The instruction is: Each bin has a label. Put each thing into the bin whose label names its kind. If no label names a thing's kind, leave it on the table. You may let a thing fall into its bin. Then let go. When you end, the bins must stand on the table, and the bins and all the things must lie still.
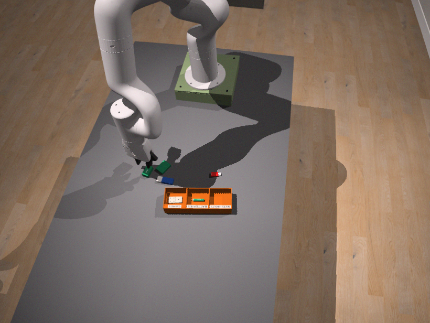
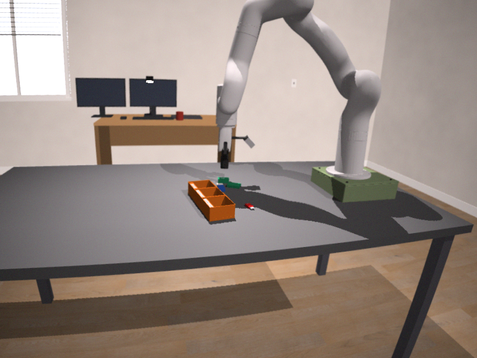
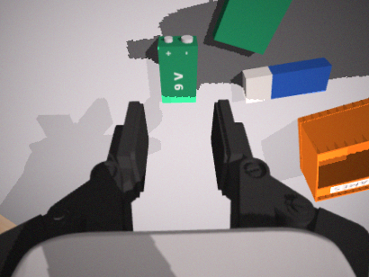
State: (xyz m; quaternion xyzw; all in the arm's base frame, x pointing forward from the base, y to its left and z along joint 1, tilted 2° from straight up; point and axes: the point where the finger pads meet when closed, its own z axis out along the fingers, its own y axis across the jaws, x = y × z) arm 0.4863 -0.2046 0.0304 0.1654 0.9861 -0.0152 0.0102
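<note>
My gripper is now 10 mm past the green 9 V battery and 80 mm above it. Round my hand: green block: 20 mm behind, 60 mm to the left, 80 mm below; then eraser: 40 mm ahead, 70 mm to the left, 80 mm below; then white domino: 120 mm ahead, 120 mm to the left, 70 mm below.
</note>
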